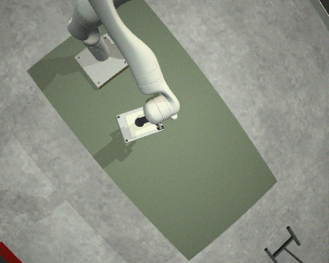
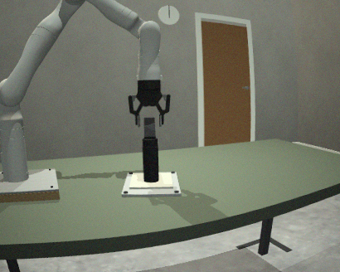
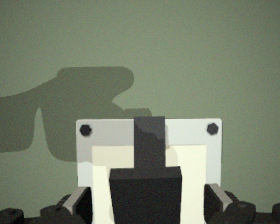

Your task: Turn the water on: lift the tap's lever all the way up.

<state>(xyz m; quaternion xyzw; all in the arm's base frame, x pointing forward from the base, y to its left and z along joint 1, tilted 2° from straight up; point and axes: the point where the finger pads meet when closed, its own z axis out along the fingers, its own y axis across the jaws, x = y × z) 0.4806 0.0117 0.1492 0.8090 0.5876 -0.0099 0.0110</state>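
Right now the lever is 1 cm behind my hand, 3 cm to the right of it and 1 cm below it. The rest, counted from my hand: tap: 2 cm behind, 5 cm to the right, 8 cm below.
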